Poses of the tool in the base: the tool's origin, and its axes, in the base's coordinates. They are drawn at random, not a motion.
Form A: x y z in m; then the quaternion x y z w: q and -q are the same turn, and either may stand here.
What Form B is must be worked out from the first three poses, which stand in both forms.
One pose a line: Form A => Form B
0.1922 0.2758 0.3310 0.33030 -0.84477 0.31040 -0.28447 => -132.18 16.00 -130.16 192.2 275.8 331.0
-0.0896 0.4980 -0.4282 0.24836 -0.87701 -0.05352 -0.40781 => -170.67 47.89 -144.23 -89.6 498.0 -428.2
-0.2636 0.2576 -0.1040 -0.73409 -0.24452 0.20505 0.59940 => -101.38 0.45 37.22 -263.6 257.6 -104.0
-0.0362 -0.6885 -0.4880 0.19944 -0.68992 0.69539 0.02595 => -91.90 -18.25 -165.42 -36.2 -688.5 -488.0
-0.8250 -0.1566 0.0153 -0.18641 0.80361 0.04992 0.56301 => -160.25 67.44 -140.62 -825.0 -156.6 15.3
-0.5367 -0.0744 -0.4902 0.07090 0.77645 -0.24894 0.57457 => -125.27 68.06 -151.91 -536.7 -74.4 -490.2
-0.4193 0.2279 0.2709 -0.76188 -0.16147 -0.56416 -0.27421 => 109.55 -50.45 60.73 -419.3 227.9 270.9
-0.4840 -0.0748 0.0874 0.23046 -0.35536 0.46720 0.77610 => 2.29 -50.08 61.02 -484.0 -74.8 87.4
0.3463 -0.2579 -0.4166 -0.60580 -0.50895 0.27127 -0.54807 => 123.01 62.44 43.65 346.3 -257.9 -416.6
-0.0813 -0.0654 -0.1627 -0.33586 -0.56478 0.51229 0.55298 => -81.83 -16.29 99.77 -81.3 -65.4 -162.7
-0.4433 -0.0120 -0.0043 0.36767 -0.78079 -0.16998 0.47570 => 128.51 -38.16 -110.63 -443.3 -12.0 -4.3
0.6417 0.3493 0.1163 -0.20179 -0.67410 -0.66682 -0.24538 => 89.44 3.54 143.10 641.7 349.3 116.3
